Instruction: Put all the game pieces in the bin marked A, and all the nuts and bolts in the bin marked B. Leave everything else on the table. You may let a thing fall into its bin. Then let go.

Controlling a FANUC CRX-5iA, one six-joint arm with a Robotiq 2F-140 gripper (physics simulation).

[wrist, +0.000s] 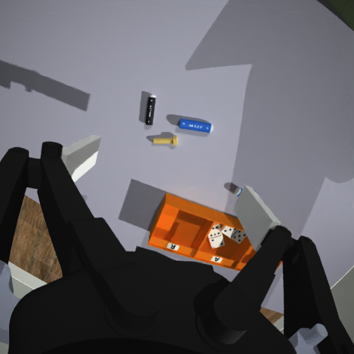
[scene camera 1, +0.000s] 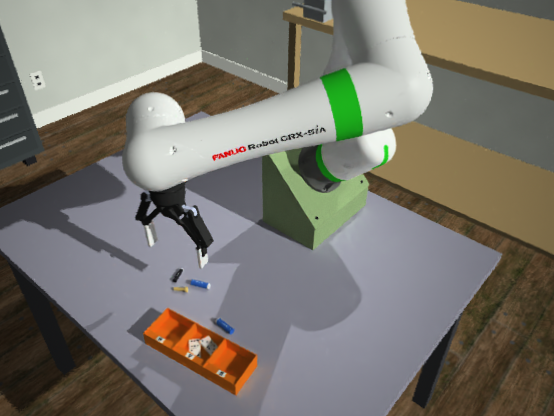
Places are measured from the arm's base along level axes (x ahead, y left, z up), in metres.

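Pixels of known places: gripper, between the fingertips: (scene camera 1: 177,253); arm's base, origin of its link: (scene camera 1: 319,167).
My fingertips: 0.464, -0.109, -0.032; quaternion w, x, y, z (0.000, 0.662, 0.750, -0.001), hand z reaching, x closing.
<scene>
For each thing: its top centre in the pictures, then the offset to it from my fingertips, as dx, dy, dz. "spot": a spot on its surface instead.
- yellow bolt, centre of its top: (scene camera 1: 180,287) -0.001, -0.012, -0.127
- orange three-part tray, centre of its top: (scene camera 1: 199,343) +0.110, +0.156, -0.101
- label A, a spot on its surface: (scene camera 1: 190,356) spot: +0.143, +0.161, -0.106
- left bin's label, centre of its top: (scene camera 1: 160,339) +0.149, +0.075, -0.105
- black battery, centre of its top: (scene camera 1: 178,273) -0.034, -0.052, -0.130
A yellow bolt (scene camera 1: 180,289) (wrist: 165,141) lies on the table behind the orange three-part tray (scene camera 1: 170,351) (wrist: 190,204). The tray's middle bin bears the label A (scene camera 1: 190,356) (wrist: 216,259). Two white dominoes with black dots, one (scene camera 1: 194,346) (wrist: 216,236) beside the other (scene camera 1: 208,345) (wrist: 234,232), lie in that bin. The left bin's label (scene camera 1: 160,339) (wrist: 172,247) looks like a B but is hard to read; that bin is empty. My gripper (scene camera 1: 177,255) (wrist: 170,174) is wide open and empty, high above the table. In the wrist view a finger hides part of the right bin.
A black battery (scene camera 1: 177,275) (wrist: 150,110) and a blue battery (scene camera 1: 200,284) (wrist: 195,125) lie close to the bolt. Another blue battery (scene camera 1: 224,326) lies just behind the tray, mostly hidden by a finger in the wrist view. The green robot base (scene camera 1: 290,210) stands farther back.
</scene>
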